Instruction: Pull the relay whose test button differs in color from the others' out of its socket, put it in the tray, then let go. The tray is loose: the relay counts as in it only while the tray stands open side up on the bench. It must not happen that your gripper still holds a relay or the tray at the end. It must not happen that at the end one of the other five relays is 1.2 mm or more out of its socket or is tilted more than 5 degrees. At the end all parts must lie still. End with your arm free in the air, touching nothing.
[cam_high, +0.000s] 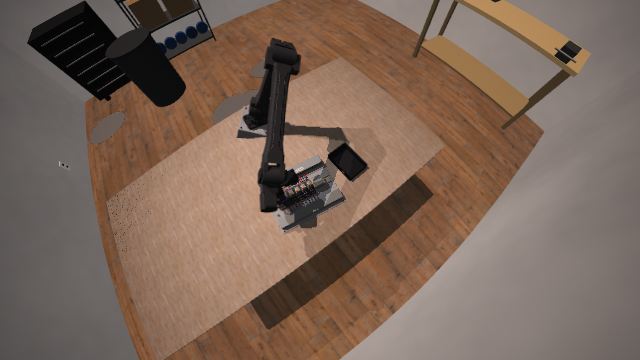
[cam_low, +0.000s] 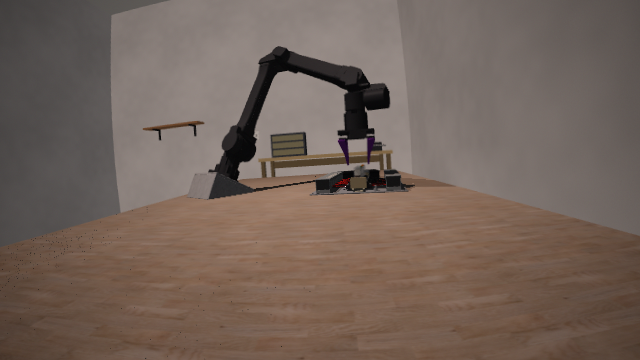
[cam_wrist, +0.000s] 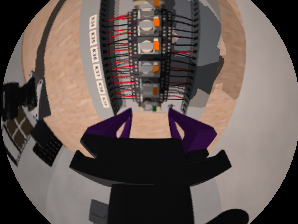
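Now: hand 30 mm above the relay. Also, from my hand: grey panel: 10 mm ahead, 100 mm to the left, 80 mm below; then black tray: 10 mm ahead, 370 mm to the left, 70 mm below.
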